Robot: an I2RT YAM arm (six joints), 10 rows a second.
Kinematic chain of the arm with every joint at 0, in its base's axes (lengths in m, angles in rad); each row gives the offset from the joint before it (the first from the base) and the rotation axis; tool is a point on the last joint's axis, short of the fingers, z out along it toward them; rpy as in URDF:
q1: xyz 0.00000 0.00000 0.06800 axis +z
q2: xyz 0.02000 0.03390 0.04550 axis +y
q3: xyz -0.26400 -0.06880 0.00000 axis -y
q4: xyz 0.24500 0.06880 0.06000 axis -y
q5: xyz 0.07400 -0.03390 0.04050 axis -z
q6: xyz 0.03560 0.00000 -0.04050 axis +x
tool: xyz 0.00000 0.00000 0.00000 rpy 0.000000 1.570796 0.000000
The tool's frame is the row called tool.
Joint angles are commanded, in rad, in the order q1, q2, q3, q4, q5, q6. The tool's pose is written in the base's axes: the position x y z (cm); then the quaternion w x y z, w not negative. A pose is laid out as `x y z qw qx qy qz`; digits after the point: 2 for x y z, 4 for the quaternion.
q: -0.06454, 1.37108, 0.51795, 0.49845, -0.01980, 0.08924
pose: 27.62 -1.71 18.91 0.5711 0.0574 0.8187 0.0152
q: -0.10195, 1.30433, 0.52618, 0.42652, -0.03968, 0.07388
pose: 26.87 -2.61 20.12 0.5726 0.0607 0.8176 0.0082
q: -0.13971, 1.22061, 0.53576, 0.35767, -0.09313, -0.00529
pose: 25.87 -3.30 21.78 0.5831 0.0275 0.8119 -0.0044
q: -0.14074, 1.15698, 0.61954, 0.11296, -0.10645, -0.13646
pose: 25.27 -3.20 23.63 0.5425 -0.0271 0.8391 -0.0305
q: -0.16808, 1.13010, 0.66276, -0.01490, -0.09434, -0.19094
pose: 24.71 -3.85 24.47 0.5161 -0.0342 0.8542 -0.0527
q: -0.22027, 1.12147, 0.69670, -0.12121, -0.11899, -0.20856
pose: 24.17 -4.98 24.82 0.4892 -0.0241 0.8702 -0.0535
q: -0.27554, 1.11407, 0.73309, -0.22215, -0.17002, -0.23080
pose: 23.56 -6.04 25.32 0.4675 -0.0198 0.8827 -0.0433
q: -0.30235, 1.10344, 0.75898, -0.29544, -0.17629, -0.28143
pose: 23.04 -6.53 25.78 0.4508 -0.0302 0.8905 -0.0533
